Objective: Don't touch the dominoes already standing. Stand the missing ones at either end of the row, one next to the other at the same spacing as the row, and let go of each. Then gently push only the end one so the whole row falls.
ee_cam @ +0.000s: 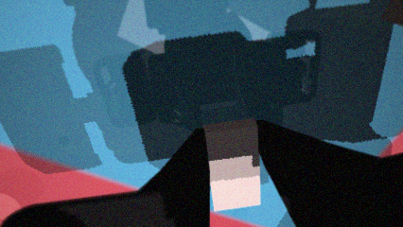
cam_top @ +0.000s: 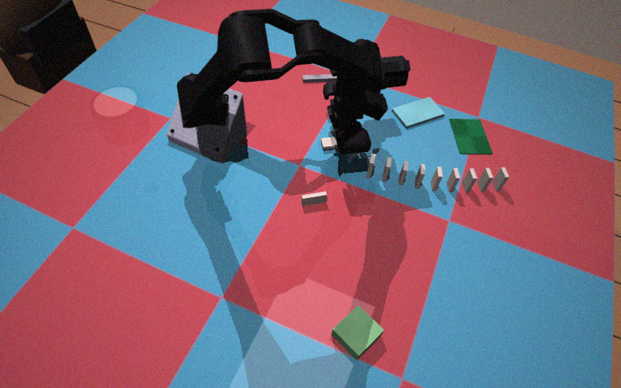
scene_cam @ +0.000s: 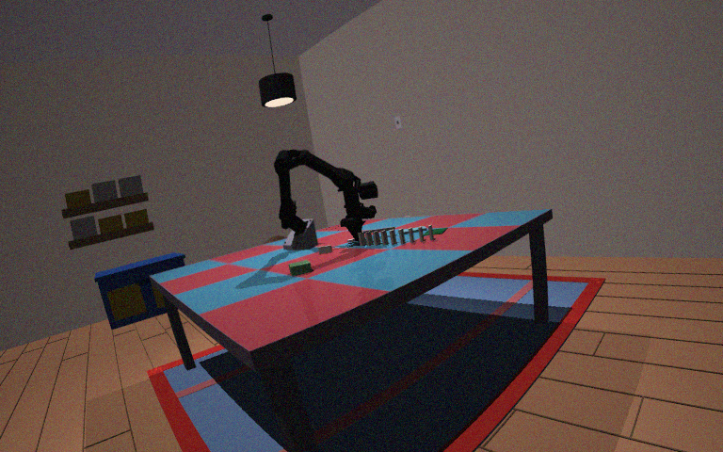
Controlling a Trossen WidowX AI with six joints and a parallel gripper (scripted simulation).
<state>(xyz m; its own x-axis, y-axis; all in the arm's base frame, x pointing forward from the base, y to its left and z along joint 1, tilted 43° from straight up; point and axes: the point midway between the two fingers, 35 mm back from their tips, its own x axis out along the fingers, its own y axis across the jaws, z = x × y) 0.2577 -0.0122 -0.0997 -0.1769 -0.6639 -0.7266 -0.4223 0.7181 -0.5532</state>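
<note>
Right now the grey bar is 70 mm behind my gripper tip and 210 mm to the left of it. Round my gripper tip: dark green flat tile (280 mm ahead, 120 mm to the left); then light blue flat tile (150 mm ahead, 160 mm to the left); then light green block (120 mm ahead, 400 mm to the right, 10 mm above).
</note>
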